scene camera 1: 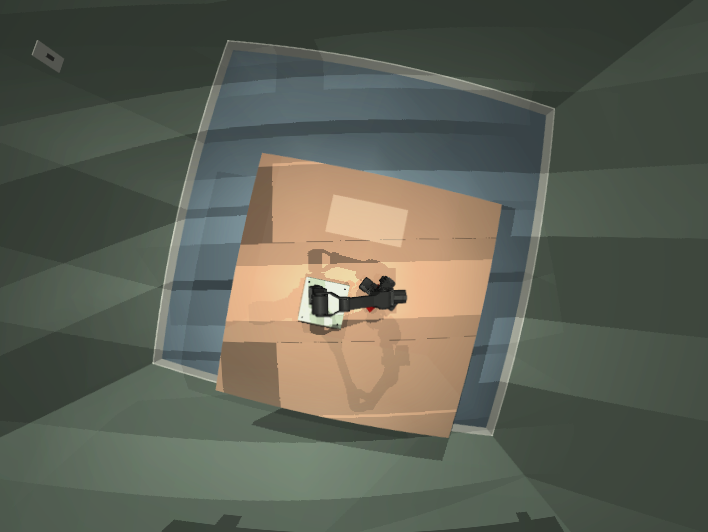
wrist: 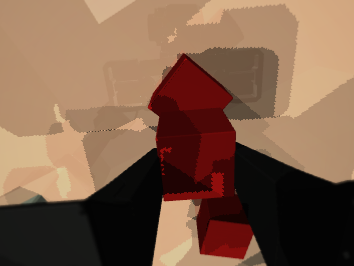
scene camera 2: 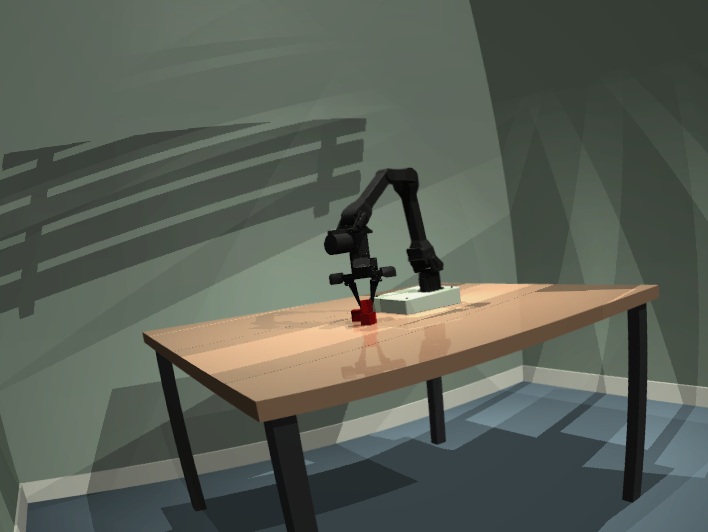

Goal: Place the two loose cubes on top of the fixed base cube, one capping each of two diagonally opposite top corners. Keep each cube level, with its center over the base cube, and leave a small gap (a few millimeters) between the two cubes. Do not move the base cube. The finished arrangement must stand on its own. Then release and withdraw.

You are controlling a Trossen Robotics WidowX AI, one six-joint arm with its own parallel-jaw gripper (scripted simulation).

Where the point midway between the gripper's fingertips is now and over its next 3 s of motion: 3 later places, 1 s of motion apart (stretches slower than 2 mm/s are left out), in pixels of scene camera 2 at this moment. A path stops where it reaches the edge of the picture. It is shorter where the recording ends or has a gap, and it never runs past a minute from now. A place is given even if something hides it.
My gripper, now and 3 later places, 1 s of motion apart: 366, 305; 365, 296; 354, 295; 356, 313
